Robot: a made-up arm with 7 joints. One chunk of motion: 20 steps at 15 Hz.
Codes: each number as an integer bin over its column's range. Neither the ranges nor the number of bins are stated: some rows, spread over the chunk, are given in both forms.
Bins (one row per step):
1: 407 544 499 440 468 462
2: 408 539 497 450 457 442
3: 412 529 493 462 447 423
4: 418 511 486 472 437 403
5: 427 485 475 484 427 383
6: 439 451 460 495 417 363
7: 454 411 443 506 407 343
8: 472 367 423 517 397 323
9: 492 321 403 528 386 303
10: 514 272 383 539 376 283
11: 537 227 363 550 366 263
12: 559 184 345 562 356 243
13: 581 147 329 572 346 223
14: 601 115 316 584 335 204
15: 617 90 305 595 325 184
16: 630 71 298 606 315 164
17: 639 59 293 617 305 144
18: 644 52 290 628 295 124
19: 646 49 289 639 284 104
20: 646 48 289 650 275 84
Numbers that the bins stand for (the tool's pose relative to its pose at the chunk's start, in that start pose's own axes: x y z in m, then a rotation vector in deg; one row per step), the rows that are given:
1: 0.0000 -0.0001 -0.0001 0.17 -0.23 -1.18
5: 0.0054 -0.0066 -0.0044 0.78 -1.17 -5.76
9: 0.0230 -0.0247 -0.0174 1.40 -2.11 -10.41
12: 0.0411 -0.0397 -0.0278 1.88 -2.80 -13.89
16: 0.0603 -0.0522 -0.0363 2.49 -3.75 -18.48
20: 0.0646 -0.0547 -0.0379 3.11 -4.67 -23.12
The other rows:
2: 0.0003 -0.0007 -0.0005 0.31 -0.48 -2.34
3: 0.0014 -0.0018 -0.0012 0.47 -0.71 -3.44
4: 0.0030 -0.0037 -0.0024 0.61 -0.94 -4.60
6: 0.0086 -0.0103 -0.0071 0.94 -1.40 -6.92
7: 0.0127 -0.0147 -0.0102 1.09 -1.63 -8.09
8: 0.0176 -0.0196 -0.0138 1.25 -1.86 -9.25
10: 0.0289 -0.0301 -0.0210 1.55 -2.34 -11.57
11: 0.0351 -0.0350 -0.0246 1.71 -2.57 -12.73
13: 0.0470 -0.0438 -0.0307 2.02 -3.03 -15.05
14: 0.0524 -0.0473 -0.0331 2.18 -3.29 -16.16
15: 0.0568 -0.0501 -0.0350 2.34 -3.52 -17.32
17: 0.0627 -0.0535 -0.0372 2.65 -3.98 -19.64
18: 0.0641 -0.0543 -0.0377 2.80 -4.21 -20.80
19: 0.0646 -0.0546 -0.0379 2.95 -4.46 -21.96

